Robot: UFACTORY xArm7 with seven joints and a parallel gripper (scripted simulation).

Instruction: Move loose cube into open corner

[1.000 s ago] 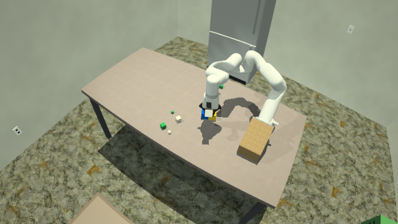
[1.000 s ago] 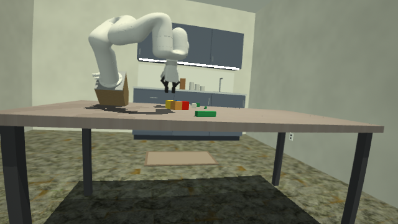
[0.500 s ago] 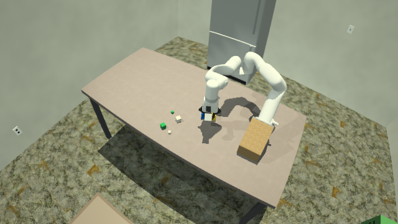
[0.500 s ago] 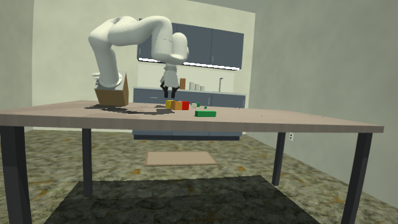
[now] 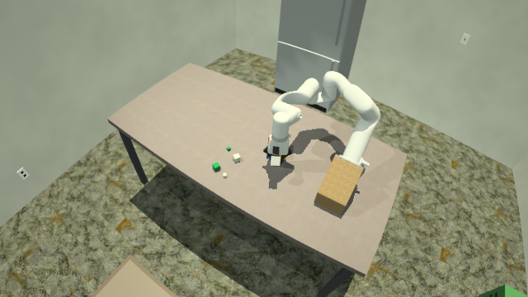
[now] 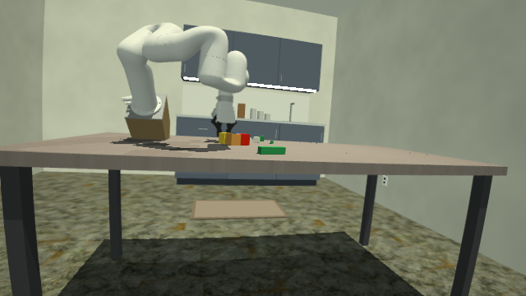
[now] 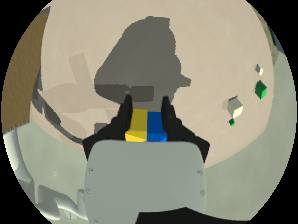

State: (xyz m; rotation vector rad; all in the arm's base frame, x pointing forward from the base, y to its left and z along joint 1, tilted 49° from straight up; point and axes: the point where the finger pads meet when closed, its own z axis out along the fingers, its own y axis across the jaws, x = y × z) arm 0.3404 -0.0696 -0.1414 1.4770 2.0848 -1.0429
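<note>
The yellow cube lies 70 mm to the right of my hand and 20 mm below it. Round my hand: red cube: 70 mm ahead, 100 mm to the right, 20 mm below; then blue cube: 50 mm ahead, 50 mm to the right, 20 mm below; then orange cube: 20 mm ahead, 120 mm to the right, 20 mm below.
</note>
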